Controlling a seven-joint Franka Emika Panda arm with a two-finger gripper.
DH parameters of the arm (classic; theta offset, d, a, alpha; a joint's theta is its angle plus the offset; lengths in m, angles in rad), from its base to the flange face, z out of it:
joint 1: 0 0.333 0 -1.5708
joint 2: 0 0 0 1.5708
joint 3: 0 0.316 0.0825 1.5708
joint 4: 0 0 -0.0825 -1.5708
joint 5: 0 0.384 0 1.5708
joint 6: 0 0 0.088 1.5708
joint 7: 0 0.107 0 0
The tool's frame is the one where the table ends.
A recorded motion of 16 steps. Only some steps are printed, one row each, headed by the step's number.
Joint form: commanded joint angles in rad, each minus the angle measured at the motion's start. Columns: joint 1, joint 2, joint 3, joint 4, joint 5, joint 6, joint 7.
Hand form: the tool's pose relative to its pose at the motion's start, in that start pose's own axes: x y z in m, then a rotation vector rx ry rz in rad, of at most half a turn. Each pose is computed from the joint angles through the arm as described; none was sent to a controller.
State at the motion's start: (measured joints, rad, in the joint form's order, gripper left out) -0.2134 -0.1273 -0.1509 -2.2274 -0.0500 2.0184 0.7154
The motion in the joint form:
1: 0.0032 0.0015 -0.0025 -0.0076 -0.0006 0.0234 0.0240
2: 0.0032 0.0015 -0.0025 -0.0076 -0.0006 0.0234 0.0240
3: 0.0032 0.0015 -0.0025 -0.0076 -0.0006 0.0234 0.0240
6: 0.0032 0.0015 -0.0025 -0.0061 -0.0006 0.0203 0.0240
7: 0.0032 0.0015 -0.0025 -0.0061 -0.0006 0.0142 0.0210
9: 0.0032 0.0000 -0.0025 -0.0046 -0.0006 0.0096 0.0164
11: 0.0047 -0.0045 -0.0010 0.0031 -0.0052 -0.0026 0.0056
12: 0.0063 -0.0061 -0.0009 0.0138 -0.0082 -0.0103 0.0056
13: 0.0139 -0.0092 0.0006 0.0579 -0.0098 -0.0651 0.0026
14: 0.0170 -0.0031 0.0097 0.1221 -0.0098 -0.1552 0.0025
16: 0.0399 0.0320 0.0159 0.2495 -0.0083 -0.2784 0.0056
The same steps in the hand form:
1: 0.0005 -0.0012 0.0022 0.0093 0.0109 0.0226
2: 0.0005 -0.0012 0.0022 0.0093 0.0109 0.0226
3: 0.0005 -0.0012 0.0022 0.0093 0.0109 0.0226
6: 0.0005 -0.0011 0.0018 0.0082 0.0097 0.0227
7: 0.0001 -0.0007 0.0023 0.0041 0.0052 0.0197
9: -0.0002 -0.0004 0.0013 0.0032 0.0039 0.0152
11: -0.0010 -0.0009 -0.0034 0.0000 0.0067 -0.0001
12: -0.0004 -0.0018 -0.0086 0.0009 0.0121 -0.0025
13: -0.0012 -0.0055 -0.0262 -0.0063 0.0085 -0.0127
14: -0.0030 -0.0102 -0.0462 -0.0305 -0.0122 -0.0211
16: -0.0041 -0.0271 -0.0797 -0.0568 -0.0286 -0.0398

